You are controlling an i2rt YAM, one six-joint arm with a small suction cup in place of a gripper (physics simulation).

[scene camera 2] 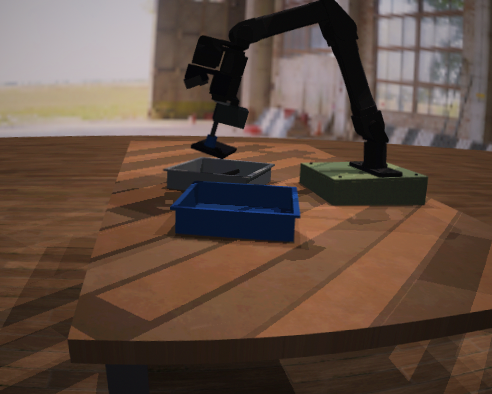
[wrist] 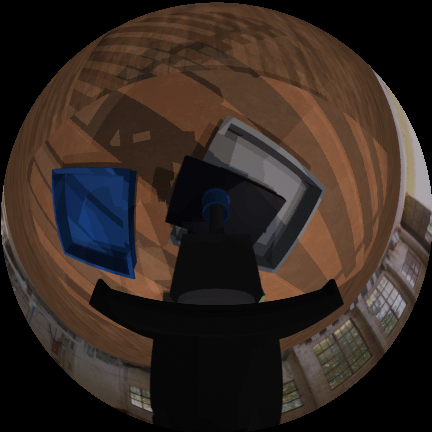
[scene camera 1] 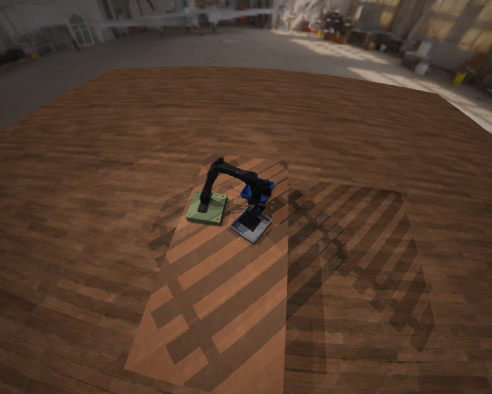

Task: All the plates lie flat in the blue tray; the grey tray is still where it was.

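Where they show: hand, its tool point: point(scene camera 2: 208, 149) point(wrist: 215, 194) point(scene camera 1: 259, 210); arm's base, origin of its link: point(scene camera 2: 374, 170) point(scene camera 1: 204, 202).
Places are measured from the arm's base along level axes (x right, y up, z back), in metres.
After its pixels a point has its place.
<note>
My suction gripper point(scene camera 1: 258, 206) @(x 0.046, y 0.036, z -0.437 m) point(scene camera 2: 212, 140) point(wrist: 216, 205) @(x 0.046, y 0.036, z -0.437 m) has its blue cup on the top of a black square plate point(scene camera 2: 222, 150) @(x 0.030, y 0.037, z -0.404 m) point(wrist: 190, 185) @(x 0.019, y 0.046, z -0.452 m) and holds it, slightly tilted, in the air above the grey tray. The grey tray point(scene camera 1: 260, 232) @(x 0.200, y -0.020, z -0.464 m) point(scene camera 2: 182, 180) @(x 0.058, y -0.044, z -0.498 m) point(wrist: 240, 154) @(x 0.107, y -0.065, z -0.482 m) sits on the table. A dark flat shape point(scene camera 1: 248, 221) @(x 0.112, y -0.032, z -0.366 m) point(scene camera 2: 231, 172) @(x 0.097, y -0.030, z -0.367 m) shows inside it, which looks like another plate, partly hidden; shadow makes it hard to tell. The blue tray point(scene camera 1: 246, 193) @(x -0.189, y -0.065, z -0.313 m) point(scene camera 2: 235, 224) @(x -0.335, y -0.044, z -0.436 m) point(wrist: 131, 220) @(x -0.110, y -0.056, z -0.383 m) stands beside the grey tray. Shadows lie across its floor, and no plate shows clearly in it.
The arm stands on a green base block point(scene camera 1: 212, 215) @(x 0.113, y -0.006, z -0.089 m) point(scene camera 2: 370, 190) @(x -0.107, y -0.031, z -0.062 m), beside the two trays. The trays stand close together with a narrow gap between them, and both have raised walls. The wooden table edge point(scene camera 2: 280, 345) @(x -0.690, y -0.081, z -0.450 m) runs in front of the blue tray in scene camera 2.
</note>
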